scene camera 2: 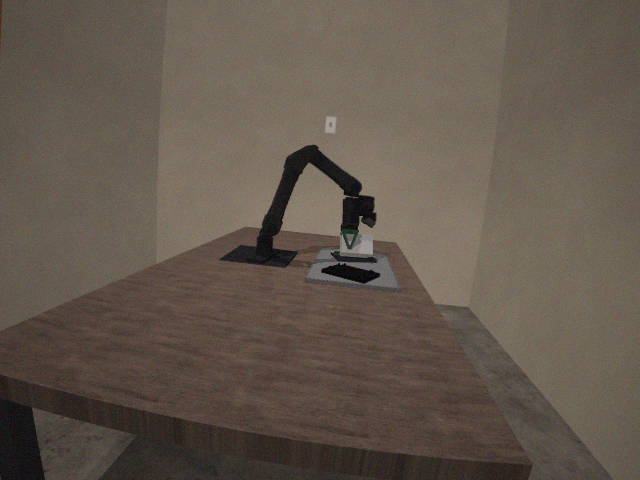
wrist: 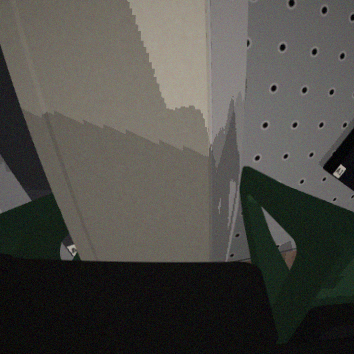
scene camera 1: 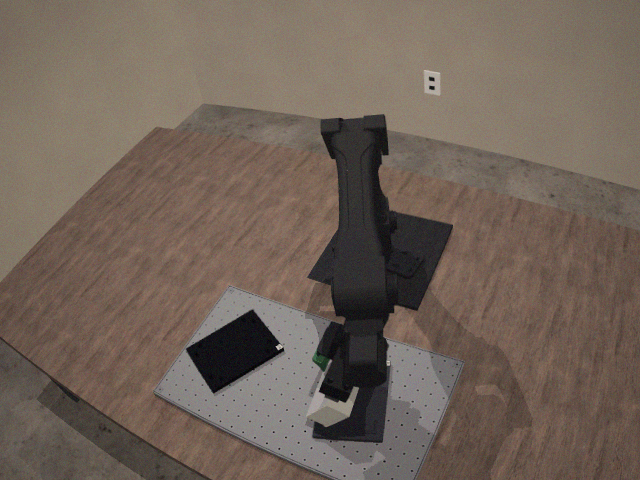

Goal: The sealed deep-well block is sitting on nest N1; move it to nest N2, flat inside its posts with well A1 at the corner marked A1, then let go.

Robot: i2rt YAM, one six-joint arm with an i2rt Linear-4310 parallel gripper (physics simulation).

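The pale deep-well block is tilted up on its side at nest N1; its cream wall fills much of the wrist view, and a narrow grey face shows at its right. My gripper is part closed, with a green finger against each side of the block; the left fingertip is hidden behind it. Well A1 cannot be made out. Black nest N2 stands beside N1 and is empty, its white A1 tag at one corner.
Both nests are on the grey perforated board, on the wooden table. The arm stands on a dark base plate behind the board. N1's white tag shows past the gripper.
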